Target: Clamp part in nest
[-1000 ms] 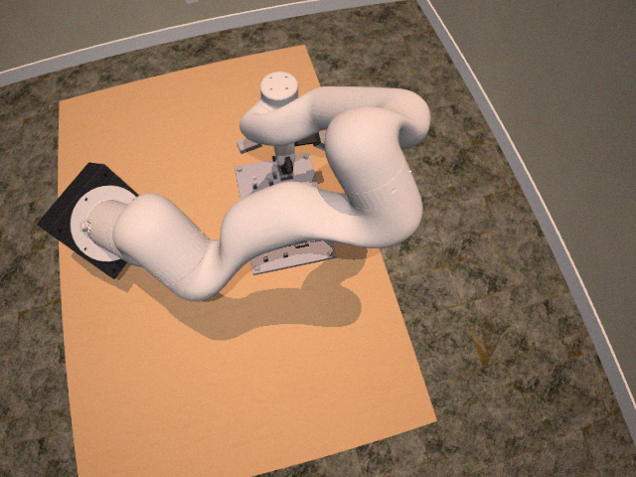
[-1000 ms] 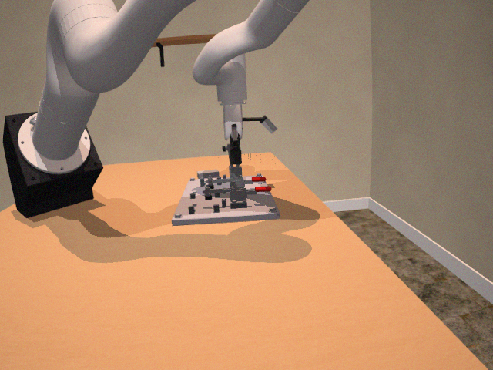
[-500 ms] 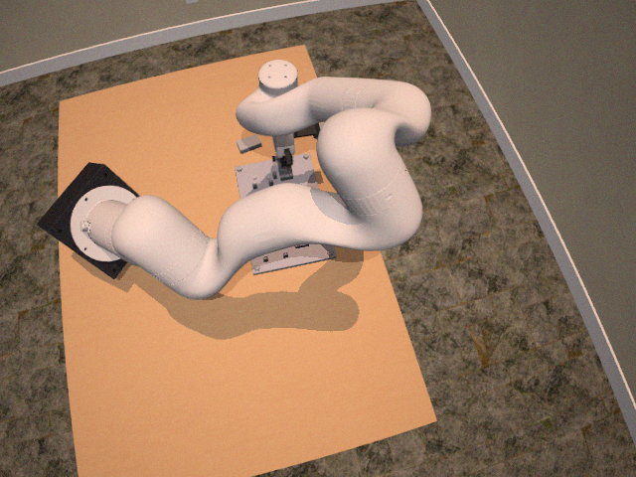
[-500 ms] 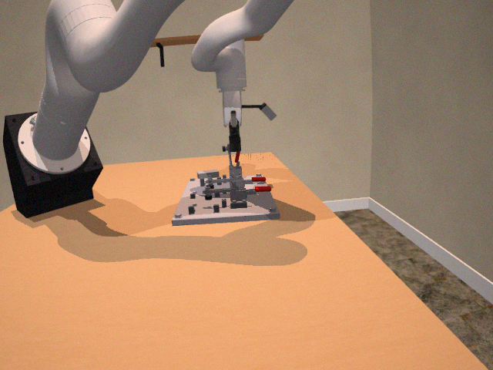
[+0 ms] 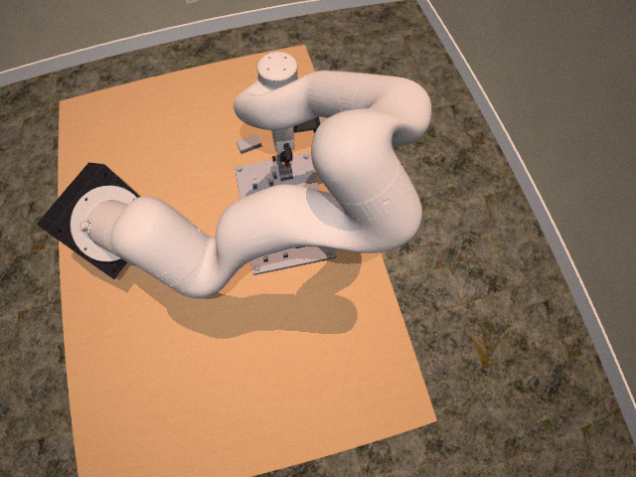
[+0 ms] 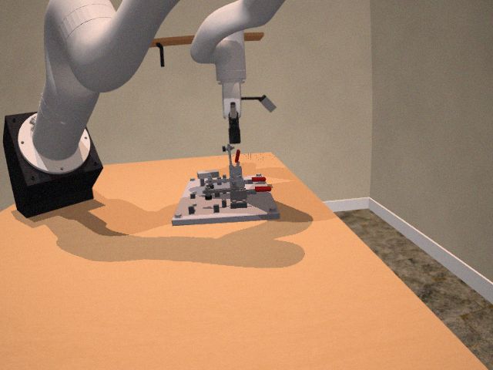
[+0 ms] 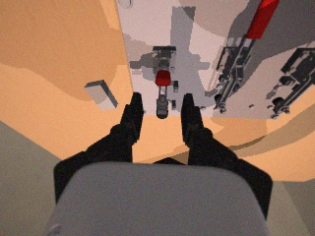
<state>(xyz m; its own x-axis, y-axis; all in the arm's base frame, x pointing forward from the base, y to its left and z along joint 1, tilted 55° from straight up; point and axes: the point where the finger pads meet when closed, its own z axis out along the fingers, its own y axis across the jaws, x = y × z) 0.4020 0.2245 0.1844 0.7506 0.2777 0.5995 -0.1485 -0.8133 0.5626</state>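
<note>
My hand is 7 cm past the grey block, 16 cm to the right of it and 14 cm above it. From my hand the other things lie so: grey fixture plate (5 cm behind, 10 cm to the right, 14 cm below).
</note>
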